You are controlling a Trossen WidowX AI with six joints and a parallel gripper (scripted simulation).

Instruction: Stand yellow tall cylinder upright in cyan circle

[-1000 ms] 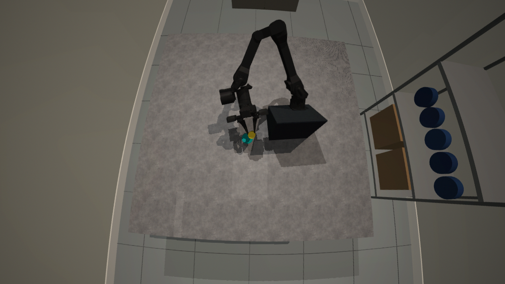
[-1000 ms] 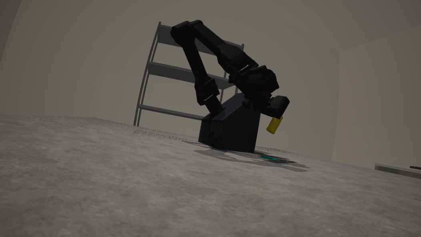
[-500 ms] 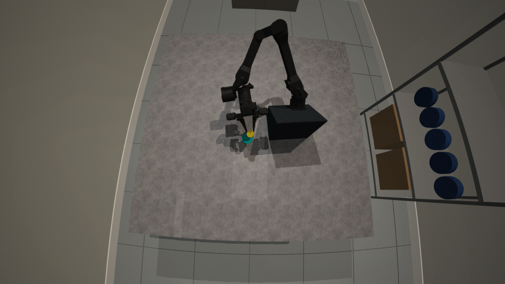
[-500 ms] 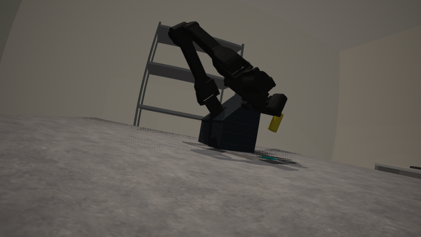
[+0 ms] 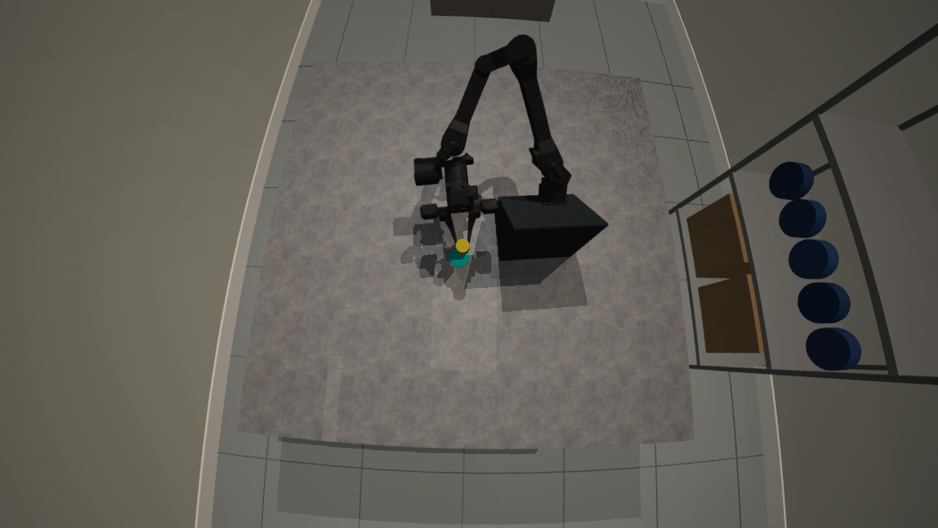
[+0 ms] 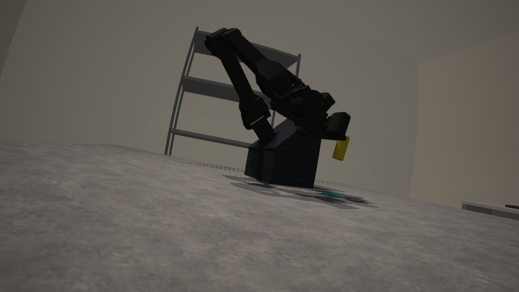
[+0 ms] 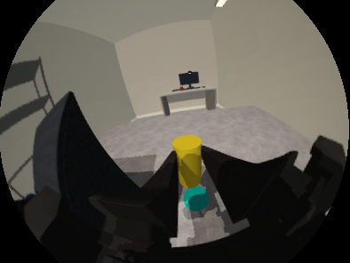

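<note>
Now: the cyan circle 10 mm ahead of my gripper tip, 10 mm to the right of it and 150 mm below it. The rest, counted from my gripper tip: yellow tall cylinder: 20 mm below.
</note>
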